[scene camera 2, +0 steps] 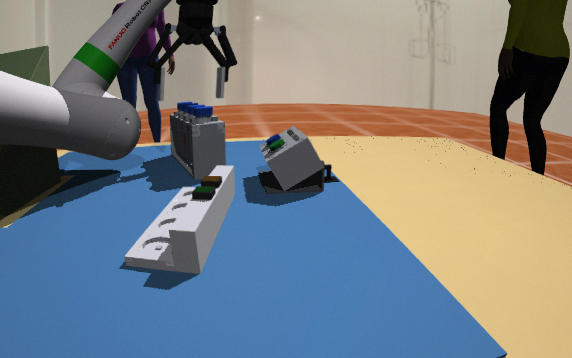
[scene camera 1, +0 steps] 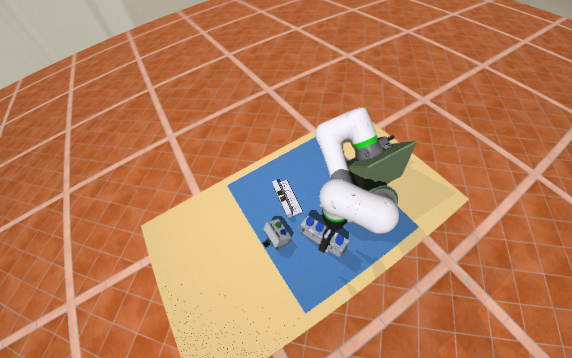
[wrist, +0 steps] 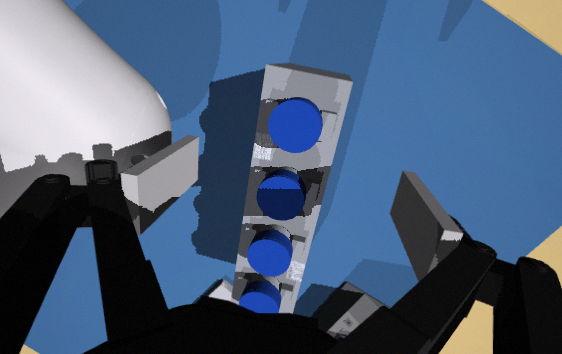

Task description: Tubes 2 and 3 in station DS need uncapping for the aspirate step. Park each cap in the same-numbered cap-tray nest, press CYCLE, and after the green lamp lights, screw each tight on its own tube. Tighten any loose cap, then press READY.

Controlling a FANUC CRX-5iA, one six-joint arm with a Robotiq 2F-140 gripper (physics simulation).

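Places are measured from the arm's base along level axes (x back, y left, z down), in centimetres.
Where they show: gripper, between the fingertips: [scene camera 2: 190,99] [scene camera 1: 333,236] [wrist: 294,175]; arm's base, origin of its link: [scene camera 1: 370,155].
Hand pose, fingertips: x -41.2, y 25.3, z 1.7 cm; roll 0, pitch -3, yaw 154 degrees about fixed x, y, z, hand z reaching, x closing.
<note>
Each offset is from my fingertips to the centre of the thing. "spot": to the spot under its first point.
The grey tube rack {dz +7.8, dx -1.3, dy -4.8 cm} [scene camera 1: 337,251] [scene camera 2: 210,145] [wrist: 311,85] stands upright with several blue caps in a row on its tubes. My gripper [scene camera 1: 327,240] [scene camera 2: 190,84] [wrist: 294,175] is wide open and empty, above the rack, its fingers on either side of the row. In the wrist view a half-shaded blue cap {dz +1.6, dx -0.3, dy -2.4 cm} [wrist: 281,195] lies between the fingers' lines, below them; a larger-looking blue cap {dz +1.5, dx +1.8, dy +2.3 cm} [wrist: 295,125] is beyond it. The white cap tray {dz +10.3, dx -4.8, dy -34.6 cm} [scene camera 1: 292,207] [scene camera 2: 215,230] shows several round nests with no cap visible in them. Tube numbers are not readable.
A tilted grey box {dz +8.8, dx -19.0, dy -18.2 cm} [scene camera 1: 278,234] [scene camera 2: 295,162] with a blue button {dz +6.6, dx -16.6, dy -16.1 cm} [scene camera 2: 273,139] and a green button {dz +6.6, dx -16.9, dy -20.5 cm} [scene camera 2: 276,145] stands beside the rack. A green block {spot: dz +7.8, dx -7.5, dy -38.1 cm} [scene camera 2: 204,193] and an orange block {spot: dz +7.7, dx -8.0, dy -33.7 cm} [scene camera 2: 212,180] sit on the cap tray. A dark green panel [scene camera 1: 392,167] stands by the arm.
</note>
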